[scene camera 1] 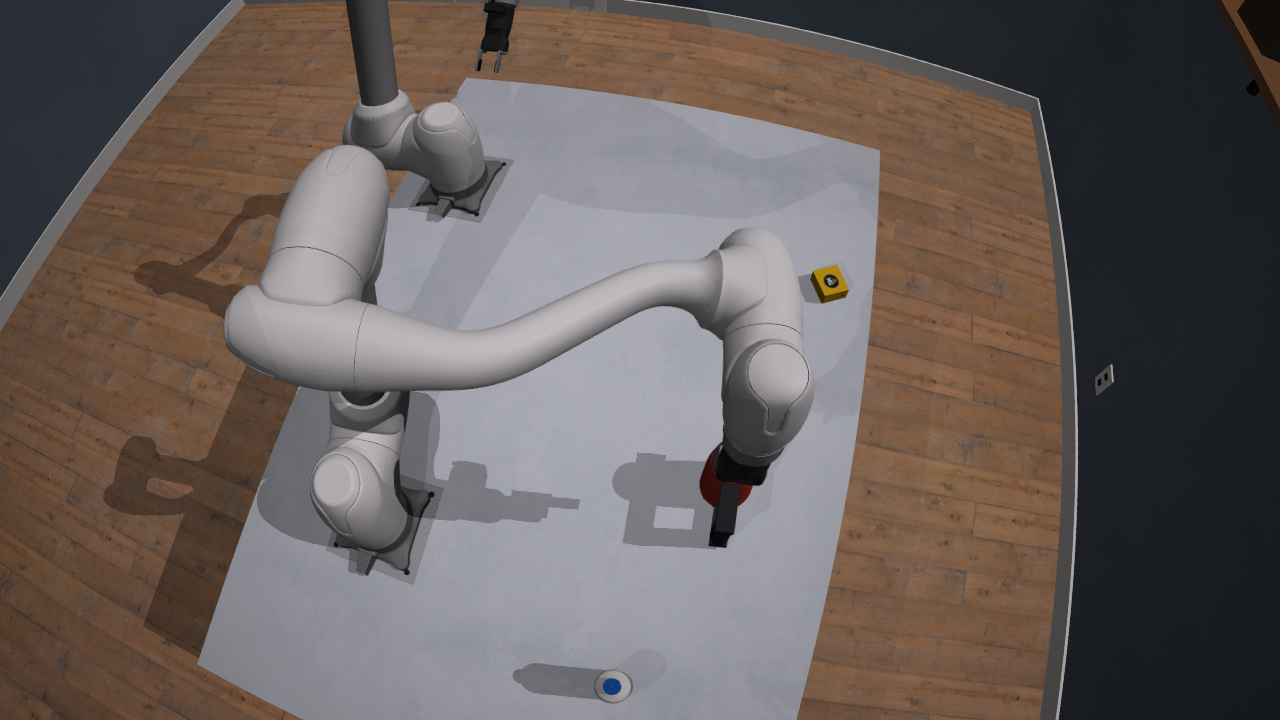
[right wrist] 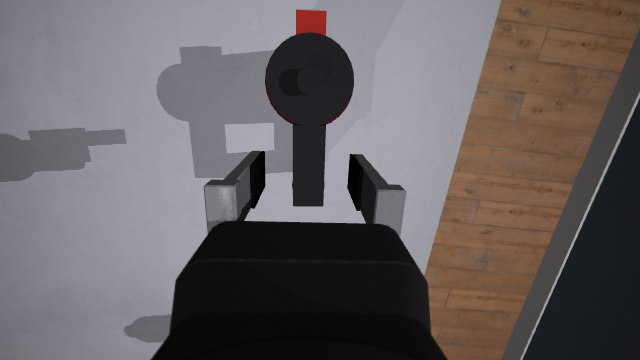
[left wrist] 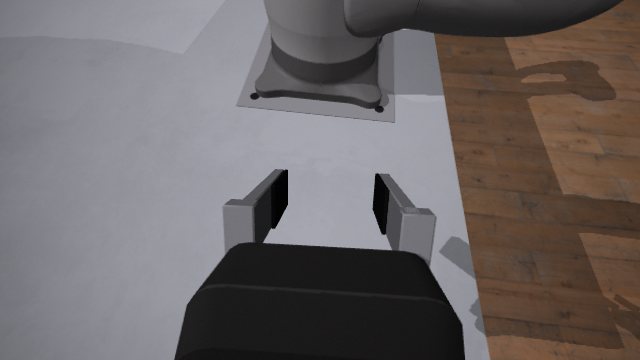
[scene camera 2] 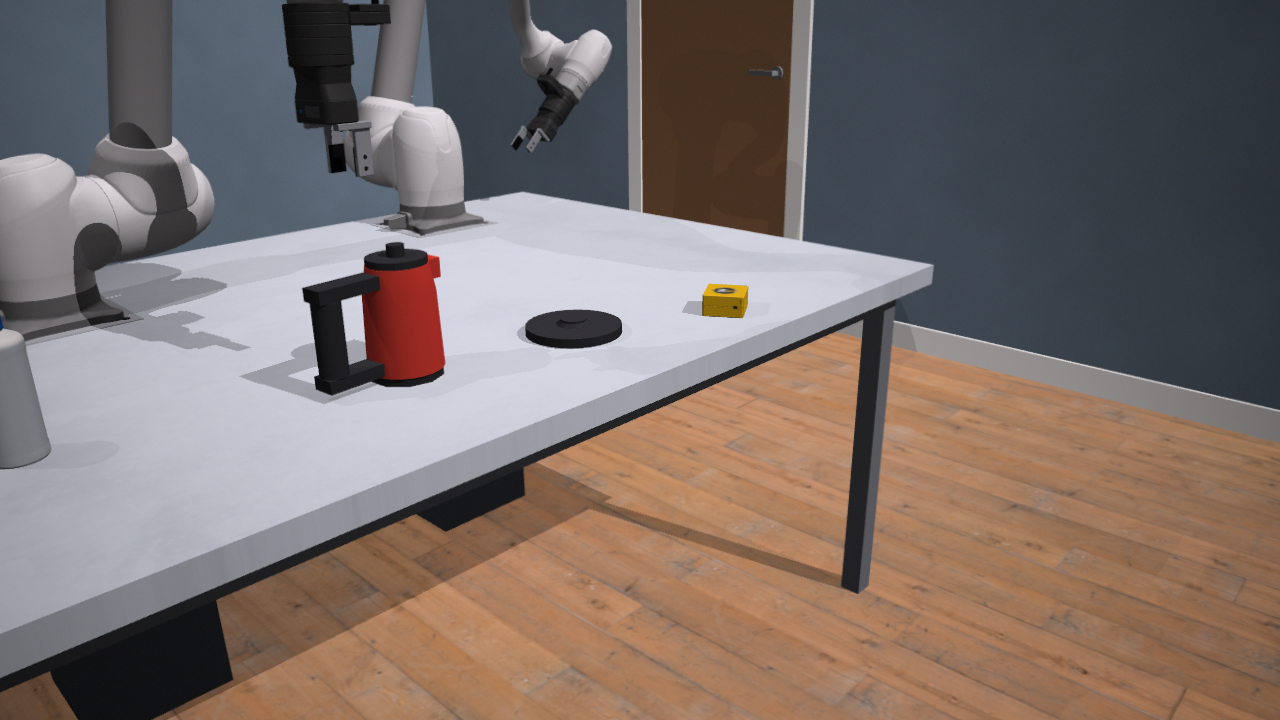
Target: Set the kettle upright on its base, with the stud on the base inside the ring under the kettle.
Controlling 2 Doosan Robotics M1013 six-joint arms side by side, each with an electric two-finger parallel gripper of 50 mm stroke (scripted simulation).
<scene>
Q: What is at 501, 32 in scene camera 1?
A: My left gripper.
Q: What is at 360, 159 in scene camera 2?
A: My right gripper.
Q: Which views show my left gripper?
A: Scene camera 1, the left wrist view and scene camera 2 only.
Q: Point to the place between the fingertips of my right gripper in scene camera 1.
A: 738, 467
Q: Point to a round black base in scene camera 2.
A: At 569, 329
</scene>
